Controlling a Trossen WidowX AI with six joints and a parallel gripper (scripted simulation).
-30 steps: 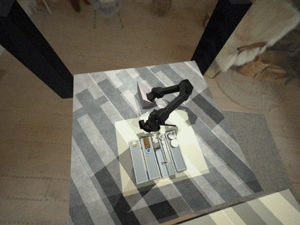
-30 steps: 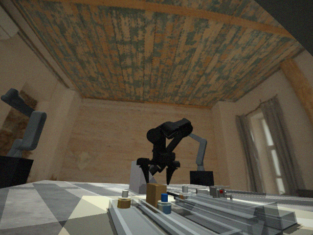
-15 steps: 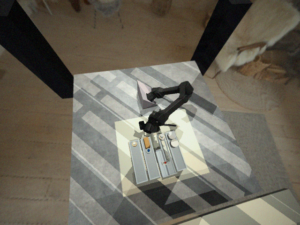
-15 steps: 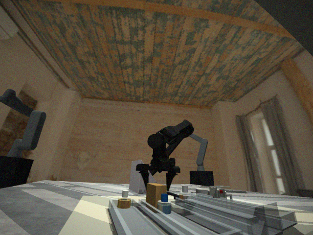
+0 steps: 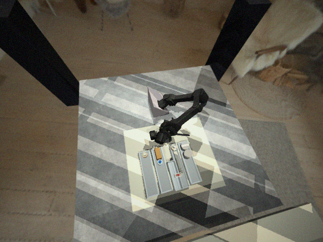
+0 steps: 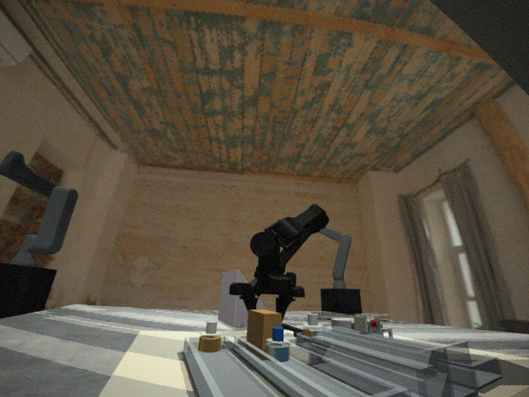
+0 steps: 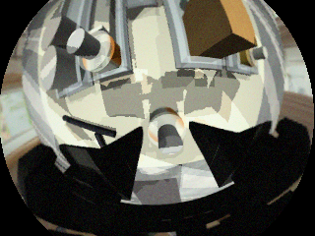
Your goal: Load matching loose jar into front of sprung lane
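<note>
Now: the brown box 12 cm ahead of my gripper tip, 5 cm to the right of it and 1 cm above it. Also, from my gripper tip: blue-capped jar: 18 cm ahead, 5 cm to the right, 1 cm above; red mark: 28 cm ahead, 5 cm to the left, 5 cm above; sprung lane: 25 cm ahead, 6 cm to the left, 1 cm below.
</note>
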